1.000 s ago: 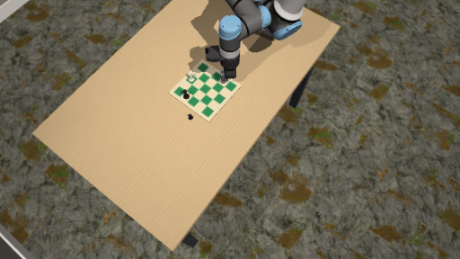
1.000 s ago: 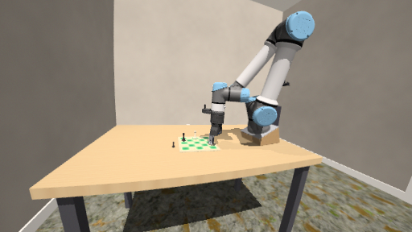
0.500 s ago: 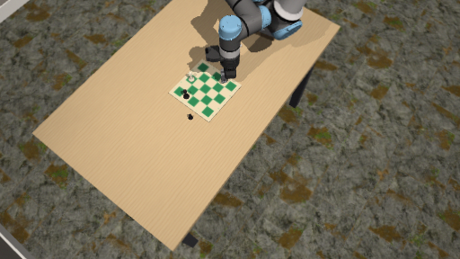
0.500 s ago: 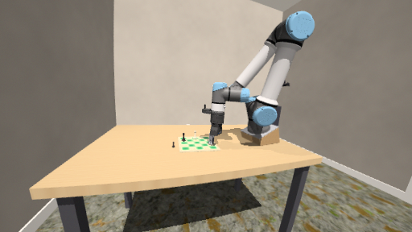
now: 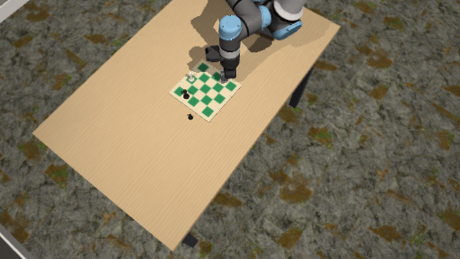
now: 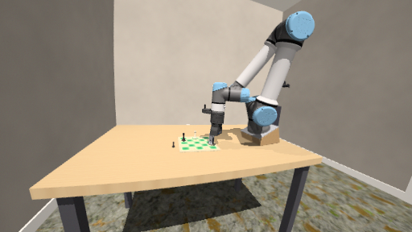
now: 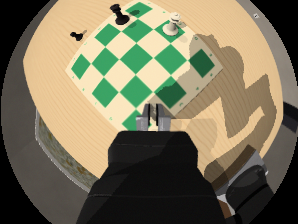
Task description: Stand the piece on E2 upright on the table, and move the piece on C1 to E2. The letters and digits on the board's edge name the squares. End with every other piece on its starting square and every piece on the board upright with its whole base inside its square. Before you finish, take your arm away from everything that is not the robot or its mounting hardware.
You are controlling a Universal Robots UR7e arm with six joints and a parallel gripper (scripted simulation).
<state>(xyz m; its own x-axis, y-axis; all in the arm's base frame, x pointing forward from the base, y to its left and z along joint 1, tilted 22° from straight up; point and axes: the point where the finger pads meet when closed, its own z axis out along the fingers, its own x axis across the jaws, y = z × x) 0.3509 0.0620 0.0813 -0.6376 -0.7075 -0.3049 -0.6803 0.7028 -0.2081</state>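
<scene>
Right now the small pale piece is 1 cm below my hand. From my hand the other things lie so: chessboard: 8 cm ahead, 4 cm to the right, 3 cm below; then small black piece: 22 cm ahead, 1 cm to the left, 2 cm below.
</scene>
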